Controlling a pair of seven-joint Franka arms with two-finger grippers.
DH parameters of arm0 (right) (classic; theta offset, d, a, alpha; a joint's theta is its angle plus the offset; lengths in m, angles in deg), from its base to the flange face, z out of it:
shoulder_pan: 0 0.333 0 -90
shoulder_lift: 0 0 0 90
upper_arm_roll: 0 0.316 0.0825 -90
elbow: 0 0 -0.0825 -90
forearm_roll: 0 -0.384 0 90
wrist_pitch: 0 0 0.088 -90
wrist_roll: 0 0.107 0 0
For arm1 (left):
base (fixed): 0 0 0 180
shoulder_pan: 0 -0.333 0 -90
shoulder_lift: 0 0 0 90
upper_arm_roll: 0 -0.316 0.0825 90
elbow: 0 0 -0.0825 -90
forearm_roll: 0 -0.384 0 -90
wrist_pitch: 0 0 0.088 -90
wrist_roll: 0 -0.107 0 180
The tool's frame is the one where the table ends.
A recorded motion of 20 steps. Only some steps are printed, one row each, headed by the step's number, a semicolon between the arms.
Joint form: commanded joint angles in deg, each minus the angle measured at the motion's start. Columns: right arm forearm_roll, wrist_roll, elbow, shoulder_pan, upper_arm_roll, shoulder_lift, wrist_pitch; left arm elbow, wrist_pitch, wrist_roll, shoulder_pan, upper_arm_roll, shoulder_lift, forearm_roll.
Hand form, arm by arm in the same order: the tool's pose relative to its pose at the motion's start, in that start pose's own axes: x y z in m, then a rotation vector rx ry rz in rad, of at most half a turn. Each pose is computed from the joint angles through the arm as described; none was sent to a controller.
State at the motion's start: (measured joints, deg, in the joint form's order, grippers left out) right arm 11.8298 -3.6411 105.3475 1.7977 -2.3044 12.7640 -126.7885; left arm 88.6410 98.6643 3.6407 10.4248 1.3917 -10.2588 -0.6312
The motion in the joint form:
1: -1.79 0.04 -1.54 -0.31 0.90 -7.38 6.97; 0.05 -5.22 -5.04 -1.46 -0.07 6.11 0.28
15: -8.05 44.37 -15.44 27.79 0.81 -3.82 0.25; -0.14 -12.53 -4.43 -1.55 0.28 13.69 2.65
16: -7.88 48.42 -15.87 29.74 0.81 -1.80 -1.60; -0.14 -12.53 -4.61 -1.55 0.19 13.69 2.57
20: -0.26 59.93 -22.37 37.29 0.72 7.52 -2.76; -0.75 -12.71 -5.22 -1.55 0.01 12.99 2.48
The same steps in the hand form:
1: -0.0118 0.0088 -0.0823 0.0157 0.0343 0.0344; -0.0347 -0.0170 -0.0553 -0.0023 0.0144 0.0602
15: 0.0232 -0.2798 -0.2370 0.3524 0.2930 0.4082; -0.0882 -0.0113 -0.1189 -0.0403 0.0219 0.0565
16: 0.0245 -0.3076 -0.2270 0.3737 0.2859 0.4416; -0.0882 -0.0123 -0.1188 -0.0390 0.0220 0.0580
20: 0.0244 -0.4133 -0.1979 0.3319 0.3052 0.4456; -0.0845 -0.0142 -0.1170 -0.0377 0.0176 0.0654

